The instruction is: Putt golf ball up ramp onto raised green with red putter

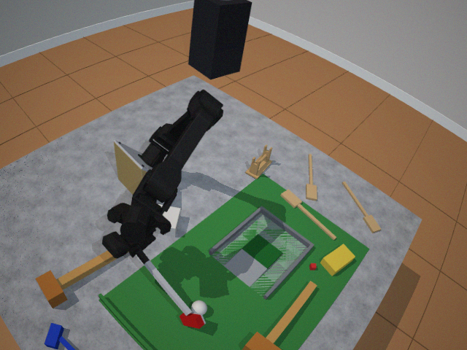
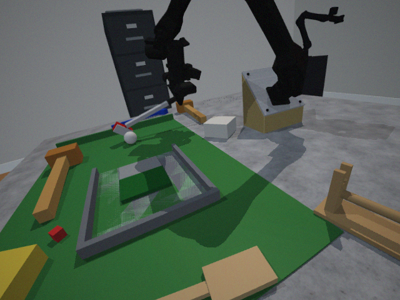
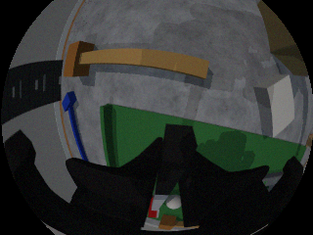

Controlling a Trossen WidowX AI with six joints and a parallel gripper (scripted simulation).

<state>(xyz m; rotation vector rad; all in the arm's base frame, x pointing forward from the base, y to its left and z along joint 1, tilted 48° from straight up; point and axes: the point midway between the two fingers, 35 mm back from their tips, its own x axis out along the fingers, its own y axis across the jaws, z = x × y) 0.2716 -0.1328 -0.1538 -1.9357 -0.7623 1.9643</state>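
The white block is 16 cm to the left of my gripper tip, 9 cm behind it and 6 cm below it. The rest, counted from my gripper tip: blue putter: 27 cm to the right, 17 cm ahead, 7 cm below; white golf ball: 20 cm ahead, 7 cm to the left, 6 cm below; small red cube: 43 cm to the left, 30 cm ahead, 8 cm below.
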